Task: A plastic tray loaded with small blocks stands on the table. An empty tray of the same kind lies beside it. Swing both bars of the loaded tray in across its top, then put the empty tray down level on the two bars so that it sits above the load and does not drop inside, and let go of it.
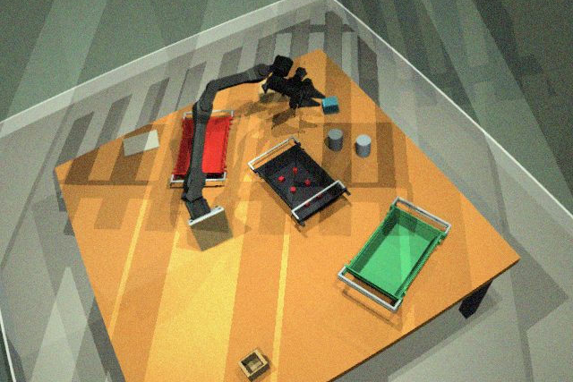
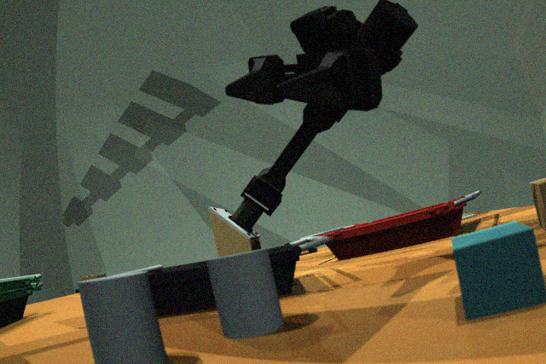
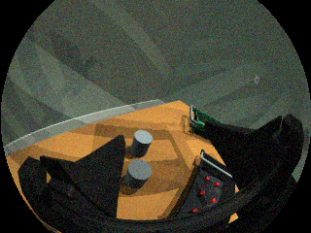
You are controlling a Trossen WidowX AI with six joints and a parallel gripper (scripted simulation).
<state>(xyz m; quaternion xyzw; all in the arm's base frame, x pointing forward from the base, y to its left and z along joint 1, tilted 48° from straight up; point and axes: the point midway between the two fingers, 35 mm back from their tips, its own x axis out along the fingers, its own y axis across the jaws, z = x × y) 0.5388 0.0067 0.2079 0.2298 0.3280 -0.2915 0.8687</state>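
Now: the red tray 420 mm behind my gripper tip, 210 mm to the left of it and 180 mm below it. From my gripper tip the other things lie so: white sheet 630 mm behind, 430 mm to the left, 220 mm below; then small crate 650 mm behind, 640 mm to the right, 210 mm below; then teal cube 120 mm ahead, 140 mm to the left, 200 mm below.
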